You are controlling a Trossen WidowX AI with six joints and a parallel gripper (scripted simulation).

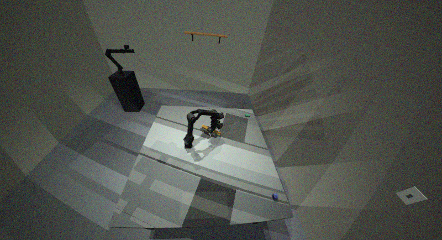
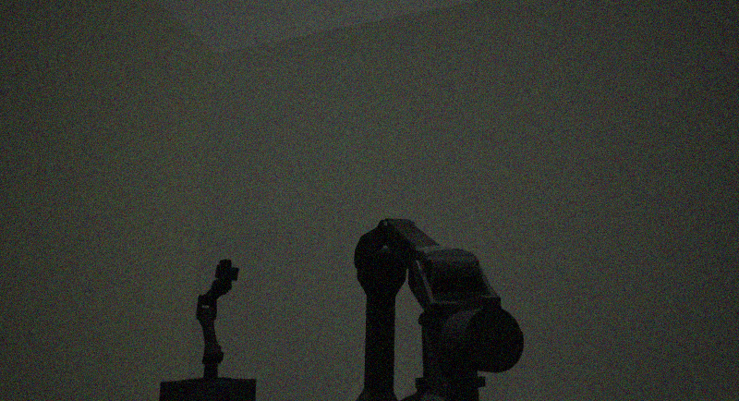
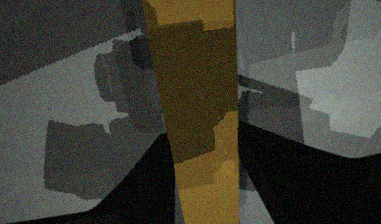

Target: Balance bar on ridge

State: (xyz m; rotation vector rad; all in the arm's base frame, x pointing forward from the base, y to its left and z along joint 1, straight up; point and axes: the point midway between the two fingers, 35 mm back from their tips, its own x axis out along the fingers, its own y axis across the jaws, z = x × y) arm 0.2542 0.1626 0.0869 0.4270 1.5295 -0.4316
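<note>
My gripper tip is 20 mm past the bar and 10 mm to the right of it. The rest, counted from my gripper tip: green block (490 mm ahead, 340 mm to the left, 40 mm below); blue block (490 mm ahead, 660 mm to the right, 40 mm below).
</note>
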